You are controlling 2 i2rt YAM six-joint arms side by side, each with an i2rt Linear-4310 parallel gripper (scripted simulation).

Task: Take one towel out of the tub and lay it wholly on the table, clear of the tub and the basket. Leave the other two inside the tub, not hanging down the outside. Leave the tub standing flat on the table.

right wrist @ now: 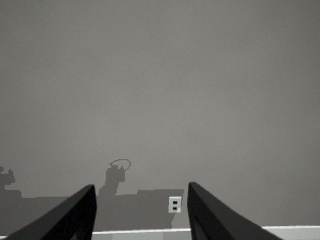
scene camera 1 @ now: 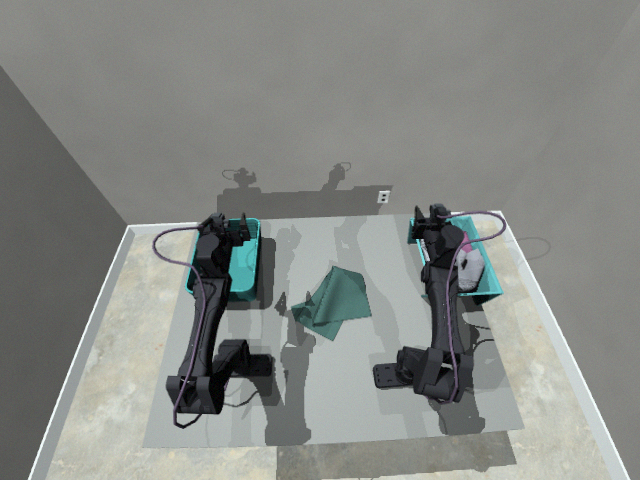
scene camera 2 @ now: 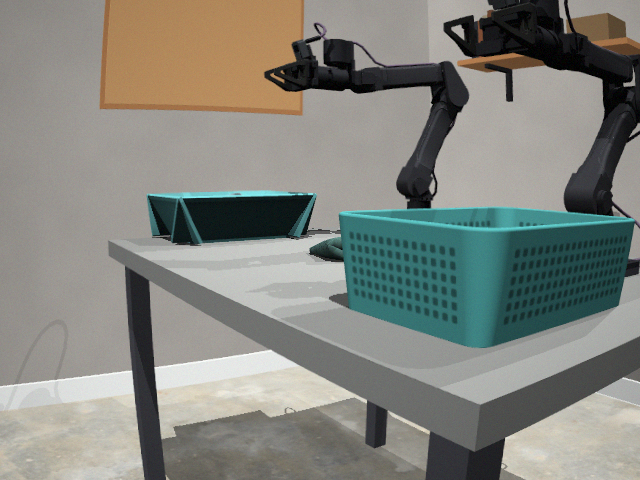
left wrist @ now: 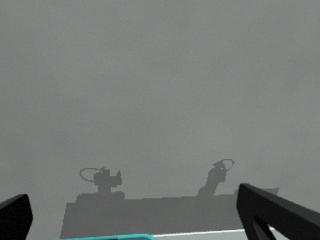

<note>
In view: my left gripper (scene camera 2: 467, 21), my right gripper (scene camera 2: 269, 73), a dark green towel (scene camera 1: 341, 296) and a grey towel (scene camera 1: 470, 265).
My left gripper is seen too in the left wrist view (left wrist: 139, 199). My right gripper is seen too in the right wrist view (right wrist: 142, 194).
</note>
